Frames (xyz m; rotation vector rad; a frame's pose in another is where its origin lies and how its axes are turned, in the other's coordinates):
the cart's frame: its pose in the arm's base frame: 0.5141 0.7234 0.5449 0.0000 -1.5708 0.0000
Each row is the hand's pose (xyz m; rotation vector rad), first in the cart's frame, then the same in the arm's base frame.
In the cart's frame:
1: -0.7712 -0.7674 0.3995 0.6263 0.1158 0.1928
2: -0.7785 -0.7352 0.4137 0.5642 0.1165 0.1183
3: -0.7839 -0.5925 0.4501 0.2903 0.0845 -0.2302
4: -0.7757 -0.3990 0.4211 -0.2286 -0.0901 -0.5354
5: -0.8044 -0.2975 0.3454 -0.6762 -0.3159 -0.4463
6: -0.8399 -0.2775 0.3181 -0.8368 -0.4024 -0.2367
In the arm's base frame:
1: 0.1146 -0.0440 -0.2263 0.3340 -1.3946 0.6312
2: 0.1004 -0.0118 -0.2336 0.3438 -1.4076 0.5263
3: 0.0640 0.1309 -0.2390 0.4037 -1.4670 0.0466
4: 0.0930 0.3244 -0.2308 0.2433 -1.6116 -0.6060
5: 0.1687 0.4259 -0.2595 -0.1877 -1.7869 -0.9166
6: 0.1960 0.4459 -0.2950 -0.4957 -1.8562 -0.8868

